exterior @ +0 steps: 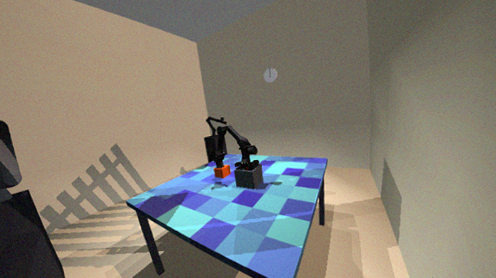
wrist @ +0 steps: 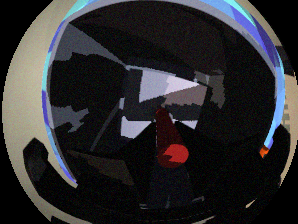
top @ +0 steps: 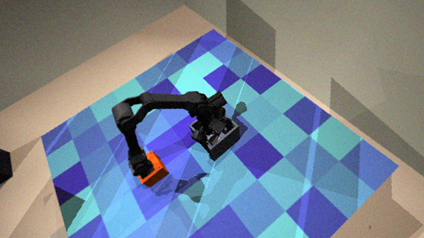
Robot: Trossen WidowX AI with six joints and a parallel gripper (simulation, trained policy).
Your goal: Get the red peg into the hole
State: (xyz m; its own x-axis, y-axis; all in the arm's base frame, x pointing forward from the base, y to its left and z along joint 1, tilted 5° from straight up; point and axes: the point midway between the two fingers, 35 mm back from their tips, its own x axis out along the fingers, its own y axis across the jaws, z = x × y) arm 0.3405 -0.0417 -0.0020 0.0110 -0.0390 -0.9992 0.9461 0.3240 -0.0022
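Now: gripper tip 1 cm to the left of the red peg. Round my gripper tip: plate (1 cm ahead, 3 cm below).
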